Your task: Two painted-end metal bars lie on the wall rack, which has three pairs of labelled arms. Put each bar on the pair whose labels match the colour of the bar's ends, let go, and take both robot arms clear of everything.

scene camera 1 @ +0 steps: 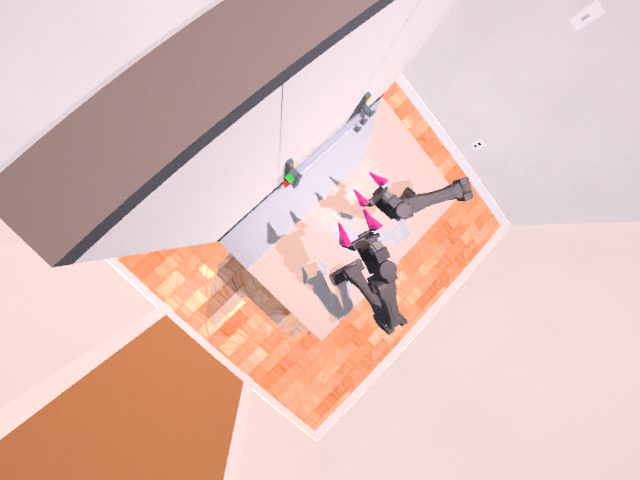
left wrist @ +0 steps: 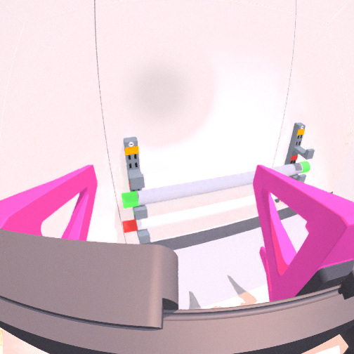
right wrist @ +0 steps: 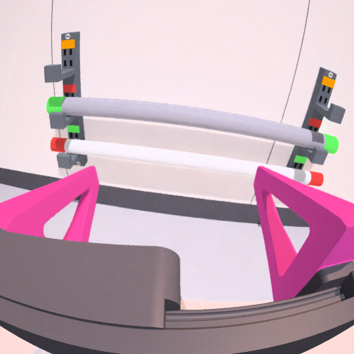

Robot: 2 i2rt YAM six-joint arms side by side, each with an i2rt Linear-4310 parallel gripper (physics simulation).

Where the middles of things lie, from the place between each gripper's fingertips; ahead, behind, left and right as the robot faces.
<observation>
The green-ended metal bar (scene camera 1: pixel 311 158) lies 210 mm ahead of my right hand, 50 mm below it and 40 mm to the right of it. From my right hand the other things lie so: red-ended bar (right wrist: pixel 86 147): 210 mm ahead, 130 mm below, 40 mm to the right.
My left hand is 23 cm to the left of the green-ended metal bar, 23 cm short of it and 22 cm above it. Also, from my left hand: red-ended bar (30 cm below, 23 cm to the right, 23 cm ahead).
</observation>
